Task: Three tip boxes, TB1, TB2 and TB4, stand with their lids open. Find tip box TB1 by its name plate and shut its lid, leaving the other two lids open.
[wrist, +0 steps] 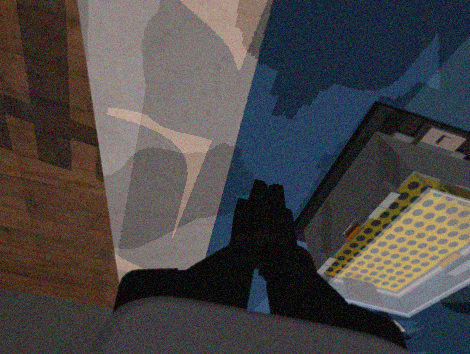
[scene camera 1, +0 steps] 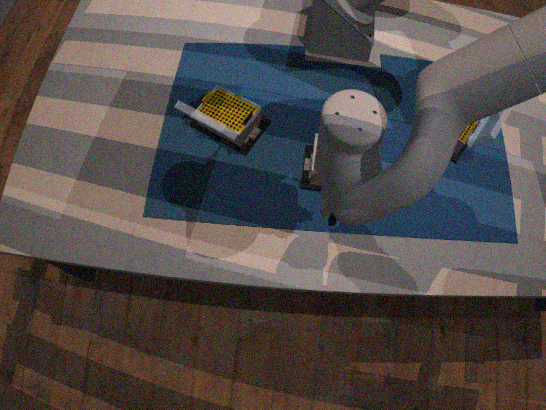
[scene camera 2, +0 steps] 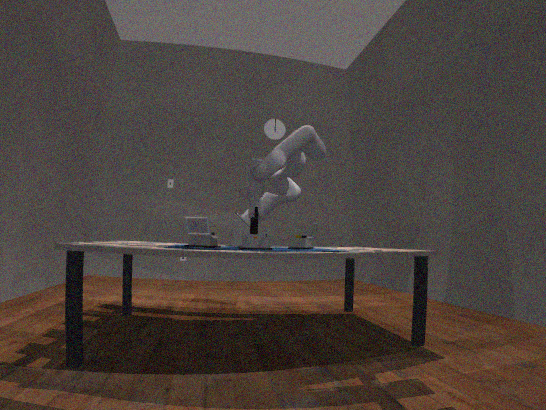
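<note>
The middle tip box, TB1 (scene camera 1: 308,164) (scene camera 2: 256,242) (wrist: 400,240), is mostly behind the arm in scene camera 1. Its clear lid lies down over the yellow rack; its name plate does not show. The left tip box (scene camera 1: 227,110) (scene camera 2: 202,239) has its lid (scene camera 1: 186,108) (scene camera 2: 197,225) standing open. The right tip box (scene camera 1: 467,132) (scene camera 2: 302,242), partly behind the arm, has its lid (scene camera 1: 497,125) open. I cannot read which of these two is TB2 or TB4. My gripper (scene camera 1: 332,220) (scene camera 2: 254,231) (wrist: 261,199) is shut and empty, above the mat at TB1's front side.
The blue mat (scene camera 1: 225,200) (wrist: 300,160) lies under the boxes on the patterned table (scene camera 1: 60,200) (scene camera 2: 125,246) (wrist: 175,90). The table's front edge is near the gripper. The robot base (scene camera 1: 340,35) stands behind the middle box, and the arm reaches over the right of the mat.
</note>
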